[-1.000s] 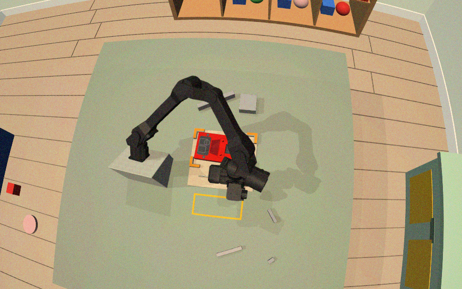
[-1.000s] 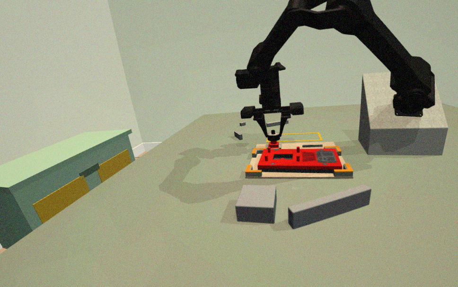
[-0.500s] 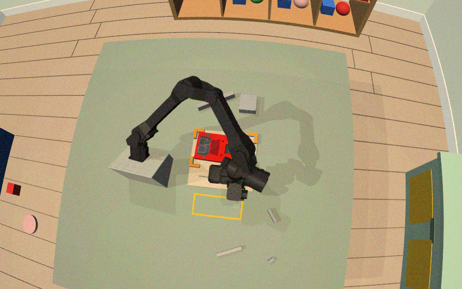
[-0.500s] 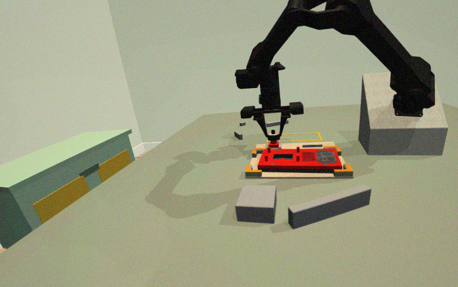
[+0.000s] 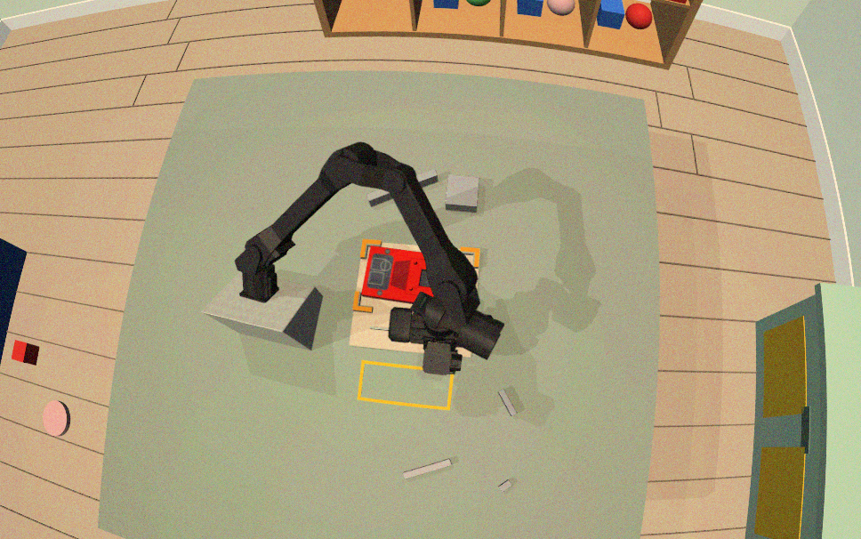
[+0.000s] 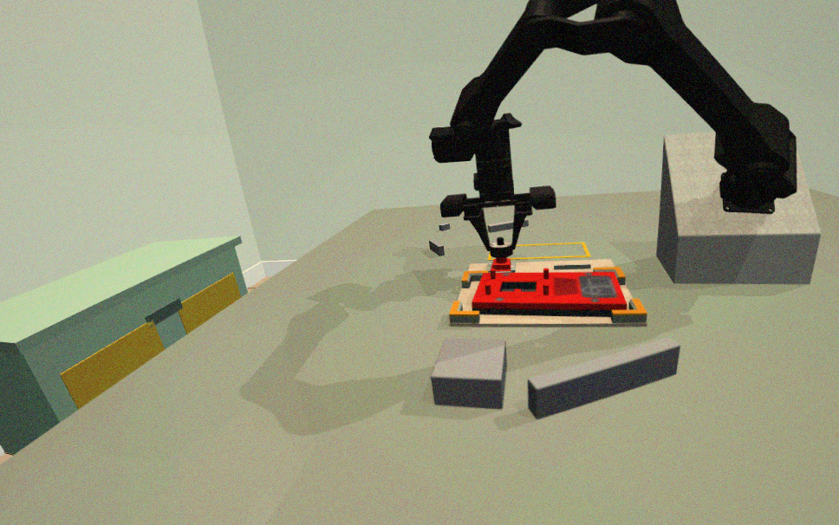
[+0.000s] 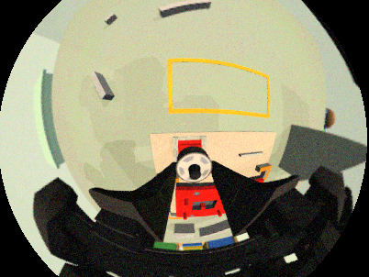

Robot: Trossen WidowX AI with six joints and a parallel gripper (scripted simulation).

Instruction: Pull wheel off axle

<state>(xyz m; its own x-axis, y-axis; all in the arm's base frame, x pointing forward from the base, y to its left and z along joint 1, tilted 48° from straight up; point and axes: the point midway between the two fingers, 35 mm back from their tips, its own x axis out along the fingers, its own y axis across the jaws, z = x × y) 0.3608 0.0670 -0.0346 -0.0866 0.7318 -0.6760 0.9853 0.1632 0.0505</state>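
The wheel is right at my gripper tip.
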